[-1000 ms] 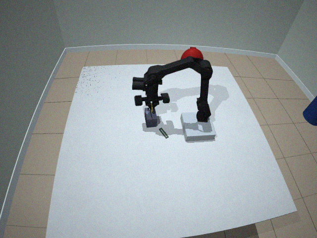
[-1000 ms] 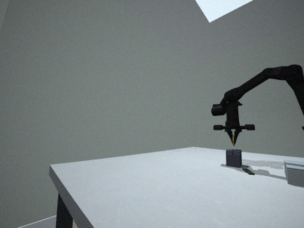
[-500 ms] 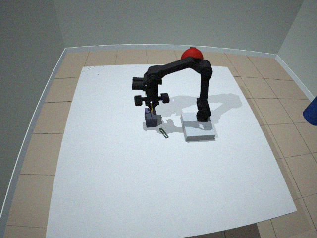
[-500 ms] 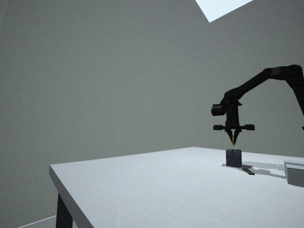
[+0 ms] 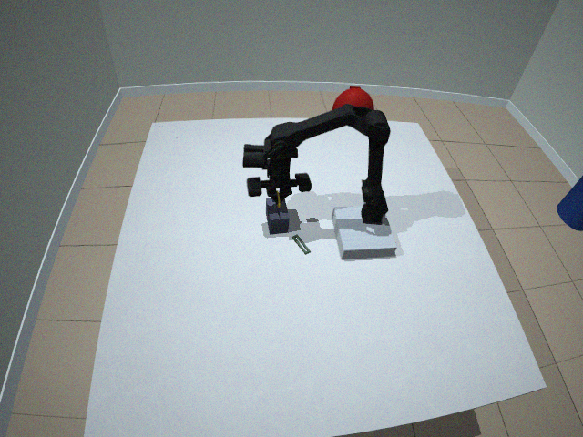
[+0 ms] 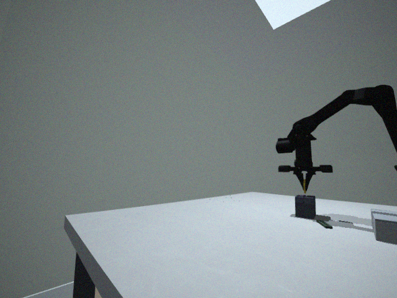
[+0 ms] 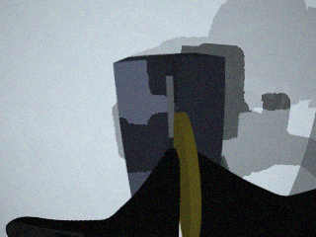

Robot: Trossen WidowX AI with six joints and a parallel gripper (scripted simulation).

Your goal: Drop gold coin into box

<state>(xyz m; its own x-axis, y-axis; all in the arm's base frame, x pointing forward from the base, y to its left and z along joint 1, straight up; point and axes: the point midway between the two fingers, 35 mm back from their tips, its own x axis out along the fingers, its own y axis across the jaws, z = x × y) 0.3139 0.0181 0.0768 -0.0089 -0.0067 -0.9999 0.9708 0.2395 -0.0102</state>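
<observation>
The gold coin is 2 cm above my gripper tip.
</observation>
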